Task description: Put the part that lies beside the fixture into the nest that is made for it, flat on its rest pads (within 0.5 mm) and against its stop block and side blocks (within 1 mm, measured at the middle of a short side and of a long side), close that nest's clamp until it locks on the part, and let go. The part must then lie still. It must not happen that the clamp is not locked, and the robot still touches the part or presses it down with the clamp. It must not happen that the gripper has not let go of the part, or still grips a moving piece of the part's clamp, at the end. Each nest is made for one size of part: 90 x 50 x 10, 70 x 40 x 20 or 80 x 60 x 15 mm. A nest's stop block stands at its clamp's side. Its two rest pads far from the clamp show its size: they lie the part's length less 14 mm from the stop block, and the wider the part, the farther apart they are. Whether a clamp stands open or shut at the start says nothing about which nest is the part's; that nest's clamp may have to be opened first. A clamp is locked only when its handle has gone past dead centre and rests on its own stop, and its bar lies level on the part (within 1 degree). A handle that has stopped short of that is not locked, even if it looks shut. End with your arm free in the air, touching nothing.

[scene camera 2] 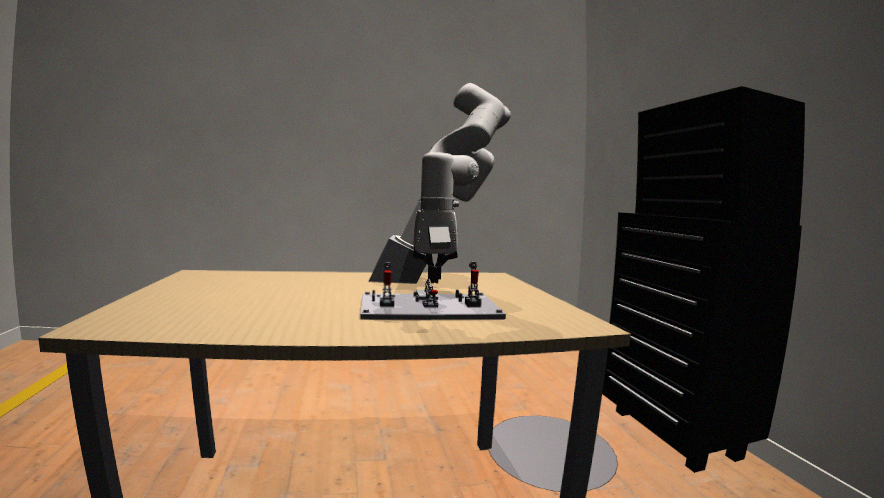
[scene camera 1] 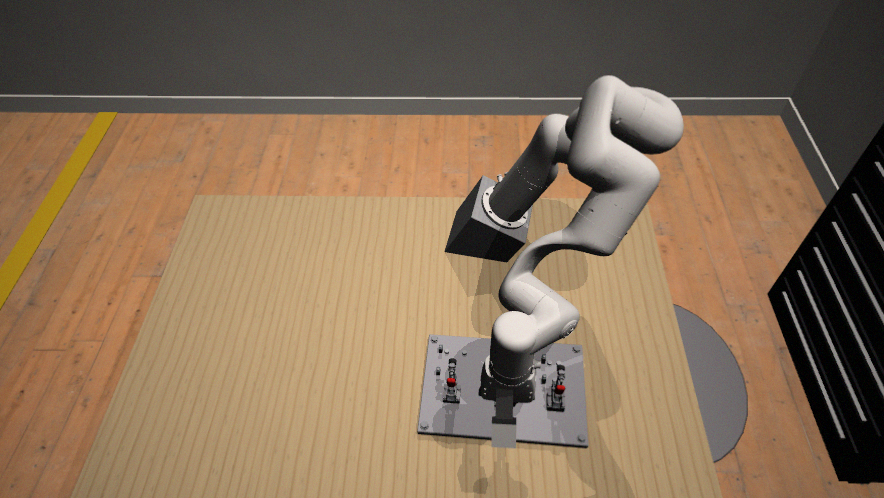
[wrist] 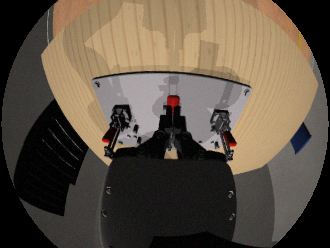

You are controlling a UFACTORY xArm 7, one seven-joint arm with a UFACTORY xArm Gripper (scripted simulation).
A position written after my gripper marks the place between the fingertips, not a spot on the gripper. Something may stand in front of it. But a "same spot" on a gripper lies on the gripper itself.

my gripper: scene camera 2; scene camera 1 504, 408; wrist
same spot on my gripper: point(wrist: 155, 147) = point(scene camera 2: 441, 258)
